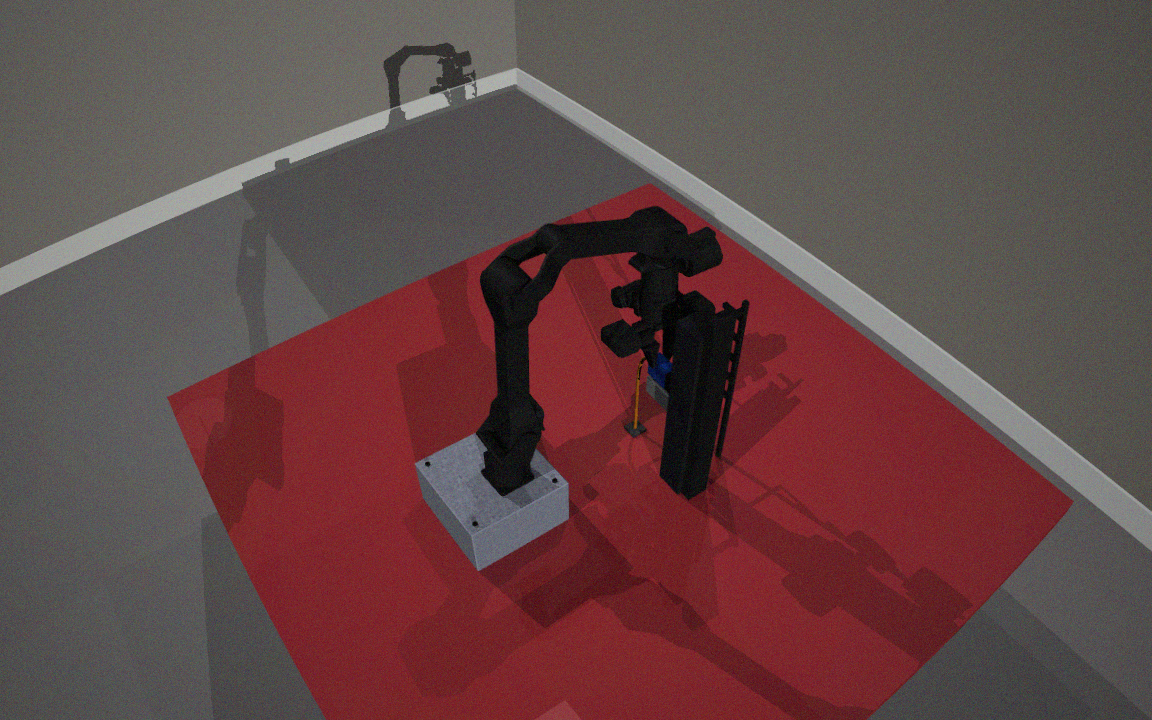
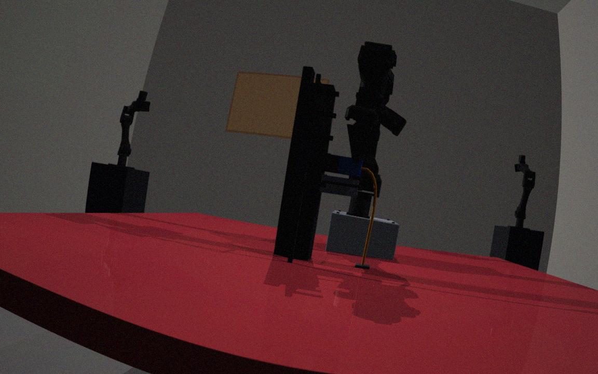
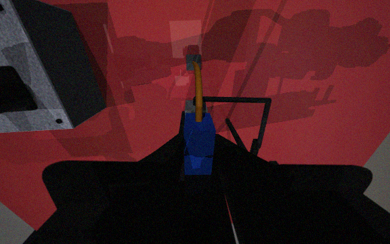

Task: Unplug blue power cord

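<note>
My gripper tip is now 30 mm to the left of the blue plug. From my gripper tip the other things lie so: black power strip 100 mm to the right, 30 mm below, 10 mm behind.
</note>
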